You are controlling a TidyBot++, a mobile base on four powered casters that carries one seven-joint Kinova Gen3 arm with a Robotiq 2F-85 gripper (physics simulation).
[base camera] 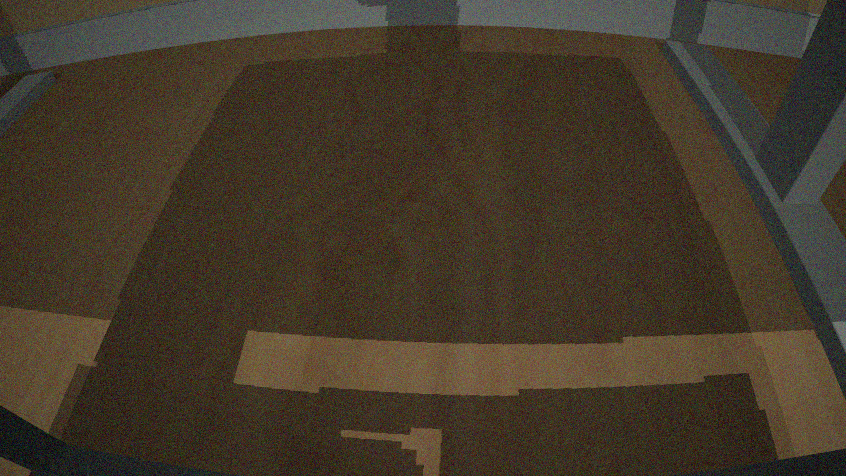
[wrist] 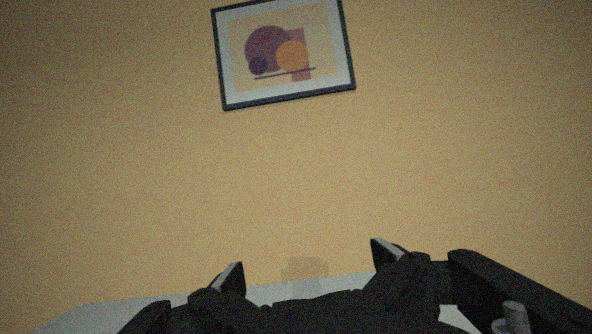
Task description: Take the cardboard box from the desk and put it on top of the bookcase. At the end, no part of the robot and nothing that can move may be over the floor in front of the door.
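Places are measured from the arm's base along level axes (x ahead, y left, z up), in centimetres.
Pixels of known places: gripper, fingertip midpoint: (wrist: 308, 264).
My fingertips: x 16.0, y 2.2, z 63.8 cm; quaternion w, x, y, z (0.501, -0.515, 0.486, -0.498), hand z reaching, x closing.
Behind a point stands the place of what it marks.
My gripper (wrist: 308, 264) {x 16.0, y 2.2, z 63.9 cm} is open, with nothing between its fingers, at the bottom of the wrist view. The white desk (wrist: 102, 316) {x 76.4, y 77.6, z 32.4 cm} (base camera: 805, 100) {x 47.9, y -36.7, z -26.5 cm} shows in the wrist view as a pale strip of top behind and below the fingers, and in the base view as a grey leg and foot at the right. The cardboard box does not show in either view; the gripper covers much of the desk top. A faint squarish shadow lies on the wall and desk's back edge between the fingertips. The bookcase and the door do not show.
A framed picture (wrist: 275, 55) {x 88.7, y 5.9, z 120.9 cm} hangs on the yellow wall (wrist: 300, 165) {x 90.9, y 2.4, z 75.1 cm} above the desk. In the base view a pale baseboard (base camera: 177, 26) {x 91.3, y 51.4, z -35.5 cm} runs across the back, another grey foot (base camera: 23, 97) stands at the far left, and a large dark shadow lies on the wooden floor (base camera: 378, 361) {x 27.8, y 6.3, z -39.6 cm}.
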